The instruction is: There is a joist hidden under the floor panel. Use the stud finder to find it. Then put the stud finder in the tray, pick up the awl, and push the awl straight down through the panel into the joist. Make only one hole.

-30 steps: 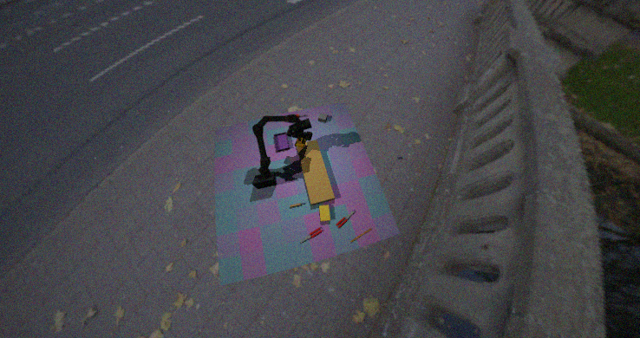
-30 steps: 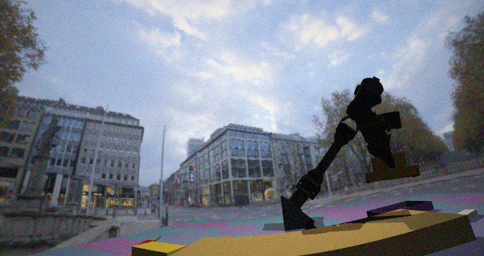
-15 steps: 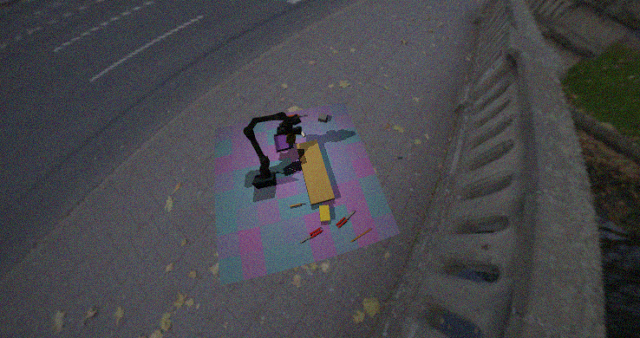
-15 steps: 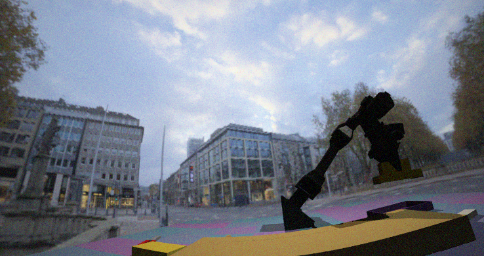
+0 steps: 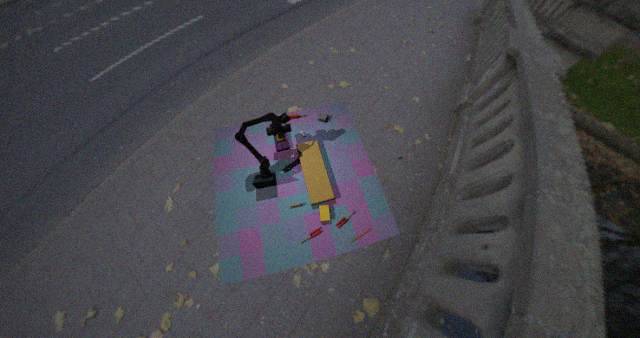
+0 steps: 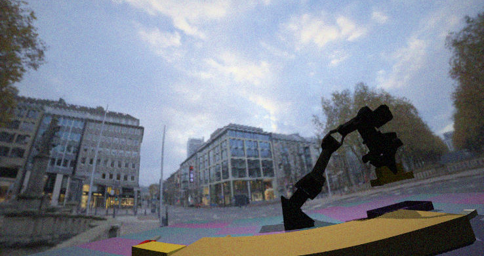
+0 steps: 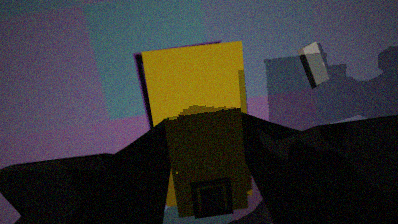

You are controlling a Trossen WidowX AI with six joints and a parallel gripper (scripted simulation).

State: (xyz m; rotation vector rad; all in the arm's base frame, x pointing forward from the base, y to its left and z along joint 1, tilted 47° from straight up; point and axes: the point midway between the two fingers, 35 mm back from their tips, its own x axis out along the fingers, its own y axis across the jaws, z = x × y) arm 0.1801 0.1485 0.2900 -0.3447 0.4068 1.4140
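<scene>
The purple tray lies 120 mm below my gripper tip and 10 mm behind it. Also, from my gripper tip: pale block (190 mm ahead, 120 mm below, 20 mm to the left); grey block (420 mm ahead, 130 mm to the left, 110 mm below); yellow stud finder (20 mm to the right, 20 mm above).
</scene>
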